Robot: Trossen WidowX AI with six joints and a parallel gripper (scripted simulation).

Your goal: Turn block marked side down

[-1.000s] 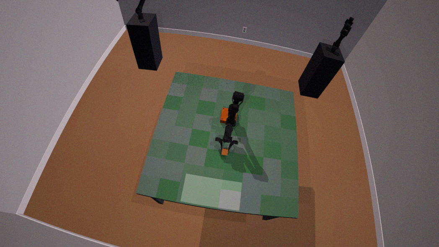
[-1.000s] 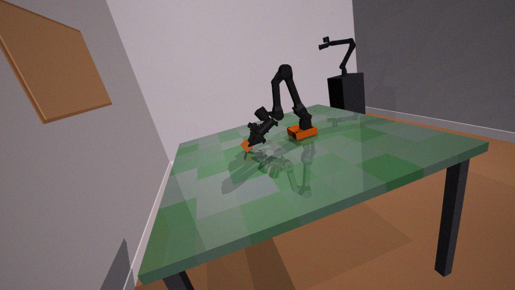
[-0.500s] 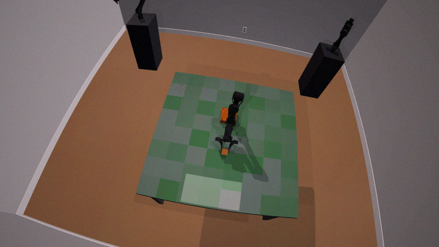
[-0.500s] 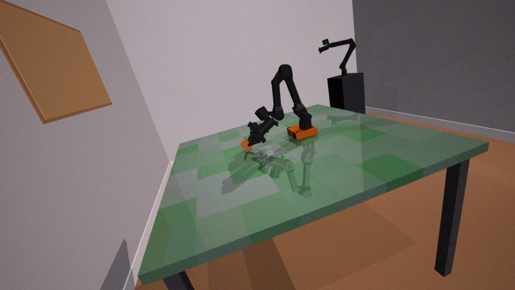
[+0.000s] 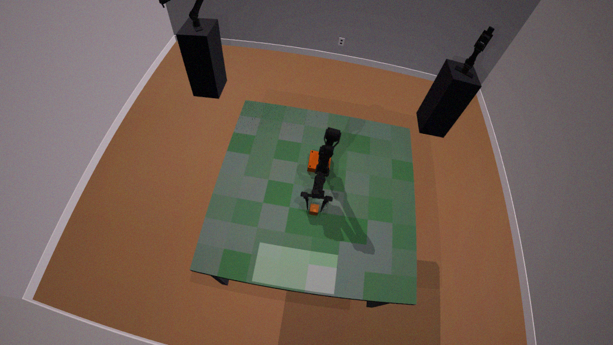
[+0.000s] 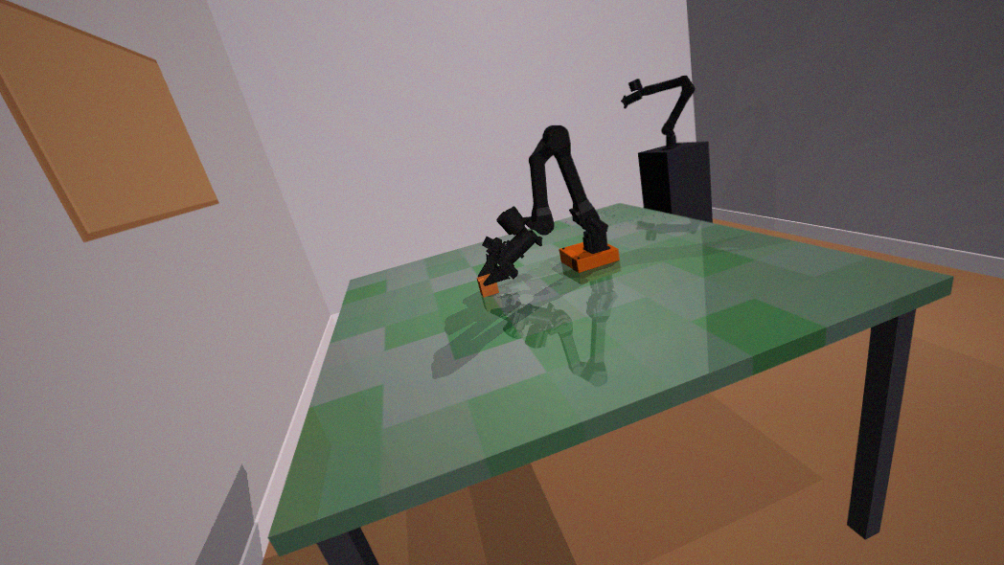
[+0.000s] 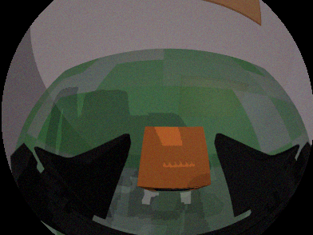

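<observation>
My gripper tip is 30 mm past the orange block and 20 mm above it.
</observation>
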